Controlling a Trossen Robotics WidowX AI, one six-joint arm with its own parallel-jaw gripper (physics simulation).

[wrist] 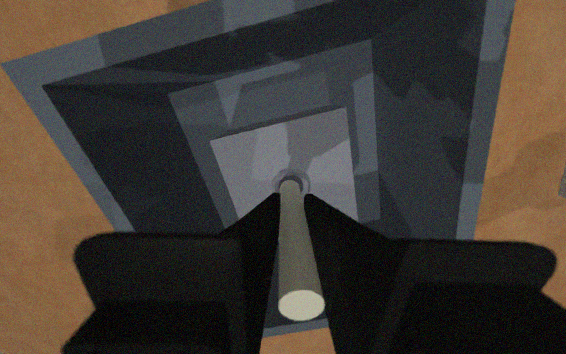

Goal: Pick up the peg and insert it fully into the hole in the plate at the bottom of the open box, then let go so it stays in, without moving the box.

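Places are measured from the arm's base along level axes (x down, y ahead, z right), in millimetres.
Pixels of known places: gripper, fingertip midpoint: (291,200).
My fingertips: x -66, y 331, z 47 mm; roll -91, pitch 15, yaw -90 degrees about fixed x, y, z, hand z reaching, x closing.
For each thing: its top centre in the pictures, then the offset to it from my fingertips. "pt": a spot on its surface instead. Level surfaces: height alone.
- pale grey-green round peg at its top centre: (301,305) dy +1, dx -56, dz -4 mm
- dark round hole at a spot on its surface: (289,177) pt dy +1, dx +70, dz -14 mm
- light grey plate at its top centre: (291,188) dy +0, dx +27, dz -5 mm
- open dark blue-grey box at a spot on its surface: (75,145) pt dy +88, dx -10, dz +55 mm
- rim at a spot on its surface: (472,200) pt dy -91, dx -10, dz -15 mm
- orange-brown table at its surface level: dx +88 mm
A pale grey-green round peg (298,250) stands lengthwise between the black fingers of my gripper (291,200), its cream end face towards the camera. My gripper is shut on the peg. The peg's far end overlaps the dark round hole (289,177) in the light grey plate (240,165). A thin dark arc of the hole shows behind the tip; whether the tip is inside the hole or just above it I cannot tell. The plate lies at the bottom of the open dark blue-grey box (75,145). The fingers hide the plate's near part.
The box's walls slope around the fingers on the left, the right and the far side, with the rim (472,200) close on the right. An orange-brown table (35,200) surrounds the box. A small grey edge shows at the far right.
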